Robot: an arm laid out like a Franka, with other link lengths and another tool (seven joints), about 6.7 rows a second.
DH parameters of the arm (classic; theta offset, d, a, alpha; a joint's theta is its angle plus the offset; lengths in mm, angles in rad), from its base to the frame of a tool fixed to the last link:
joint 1: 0 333 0 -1.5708
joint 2: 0 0 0 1.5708
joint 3: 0 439.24 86.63 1.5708
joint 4: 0 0 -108.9 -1.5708
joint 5: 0 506.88 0 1.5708
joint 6: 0 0 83.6 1.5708
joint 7: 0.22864 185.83 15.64 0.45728
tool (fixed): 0 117.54 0 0
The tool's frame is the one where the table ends.
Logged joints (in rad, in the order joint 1, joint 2, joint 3, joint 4, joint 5, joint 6, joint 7), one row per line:
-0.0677, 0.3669, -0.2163, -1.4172, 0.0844, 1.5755, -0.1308
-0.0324, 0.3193, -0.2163, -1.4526, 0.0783, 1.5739, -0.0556
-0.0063, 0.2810, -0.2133, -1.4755, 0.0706, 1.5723, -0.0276
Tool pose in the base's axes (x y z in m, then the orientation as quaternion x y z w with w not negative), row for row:
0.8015, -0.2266, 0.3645, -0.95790, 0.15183, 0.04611, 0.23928
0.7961, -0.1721, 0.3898, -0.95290, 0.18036, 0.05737, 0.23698
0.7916, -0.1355, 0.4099, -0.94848, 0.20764, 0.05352, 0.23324
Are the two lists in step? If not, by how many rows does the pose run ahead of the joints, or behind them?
The pose runs 2 rows behind the joints: the pose in row i belongs to the joints in row i - 2.
